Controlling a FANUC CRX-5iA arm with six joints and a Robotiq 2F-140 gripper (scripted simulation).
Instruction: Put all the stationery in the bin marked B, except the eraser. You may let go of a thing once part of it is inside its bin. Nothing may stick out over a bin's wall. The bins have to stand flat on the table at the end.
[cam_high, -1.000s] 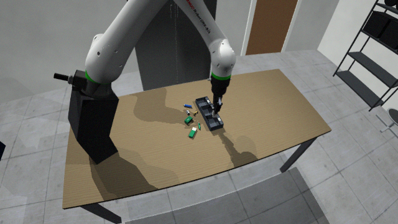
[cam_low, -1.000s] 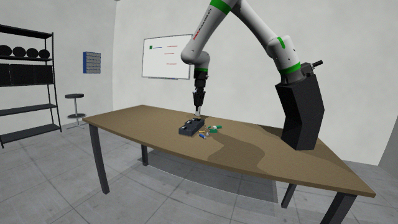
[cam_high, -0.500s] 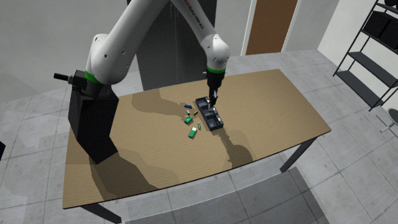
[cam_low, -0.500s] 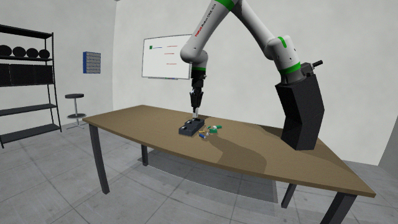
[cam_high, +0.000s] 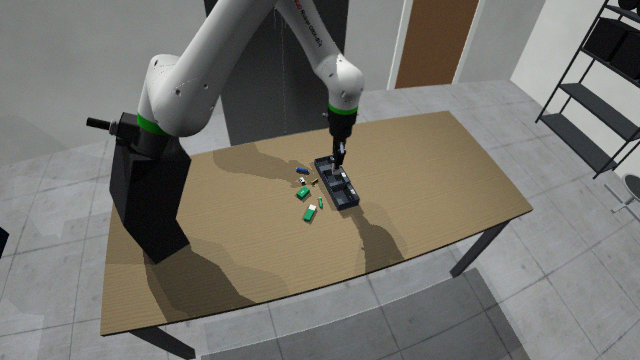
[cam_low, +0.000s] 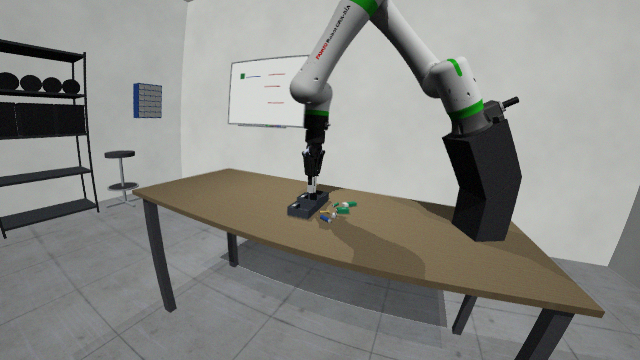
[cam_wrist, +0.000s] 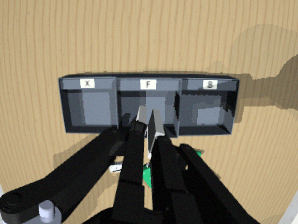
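Now: hand 8 cm above the bin row. The rest, counted from my hand: green stick (8 cm behind, 8 cm to the right, 9 cm below); then yellow piece (8 cm behind, 2 cm to the left, 9 cm below); then green block (12 cm behind, 2 cm to the right, 9 cm below).
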